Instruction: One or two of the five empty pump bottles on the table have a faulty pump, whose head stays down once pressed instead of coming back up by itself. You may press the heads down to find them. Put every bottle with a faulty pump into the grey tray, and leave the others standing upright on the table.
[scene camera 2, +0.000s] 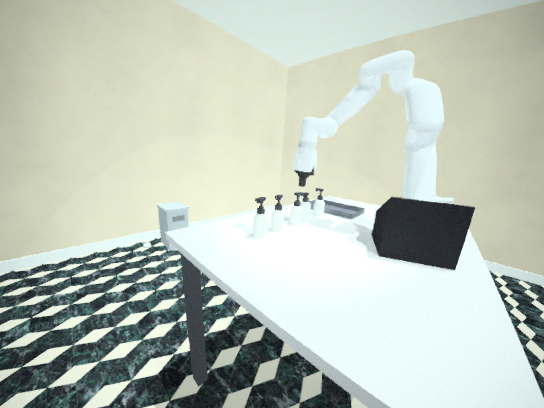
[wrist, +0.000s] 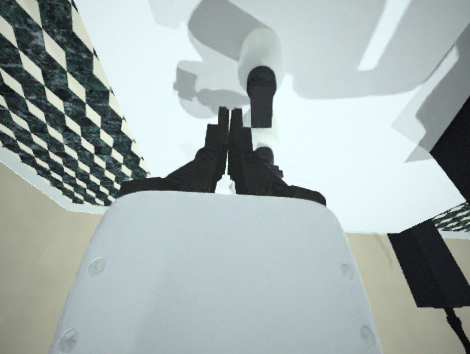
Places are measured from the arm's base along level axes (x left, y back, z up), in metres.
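Pixels of known places: gripper, fingertip midpoint: (scene camera 2: 301, 186) (wrist: 228, 124); arm's base, link origin: (scene camera 2: 417, 209).
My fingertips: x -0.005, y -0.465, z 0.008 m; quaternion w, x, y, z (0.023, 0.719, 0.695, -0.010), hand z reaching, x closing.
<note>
Ahead of a thing's pixels: the offset from my fingertips to its middle. "spot": to the spot under its first point. Level surfaces: height alone.
Five white bottles with black pump heads {dx +0.307, dy +0.040, dz -0.084 m} (scene camera 2: 259, 226) {dx +0.216, dy +0.043, dz -0.084 m} (scene camera 2: 277, 221) {dx +0.099, dy +0.050, dz -0.084 m} (scene camera 2: 295, 215) {dx -0.001, dy +0.029, dz -0.090 m} (scene camera 2: 306, 212) {dx -0.115, dy +0.043, dz -0.084 m} (scene camera 2: 318, 207) stand upright in a slanting row on the table. Whether any head sits lower than the others is too small to tell. The grey tray {spot: dx -0.330, dy +0.200, dz -0.145 m} (scene camera 2: 361, 213) lies behind the row's right end. My gripper (scene camera 2: 302, 185) (wrist: 228, 124) is shut and empty, above the third and fourth bottles from the left. In the wrist view, one bottle {spot: dx -0.026, dy +0.024, dz -0.086 m} (wrist: 261, 46) has its black head just right of my fingertips, and a second bottle {spot: dx +0.078, dy +0.050, dz -0.079 m} (wrist: 266, 137) is partly hidden behind it and my right finger.
A large black box-like object (scene camera 2: 422, 232) stands on the white table {dz -0.154 m} (scene camera 2: 320, 290), right of the bottles. The table's left edge runs close to the row. A grey cabinet (scene camera 2: 173, 222) stands on the floor beyond that edge. The arm's base is at the back right.
</note>
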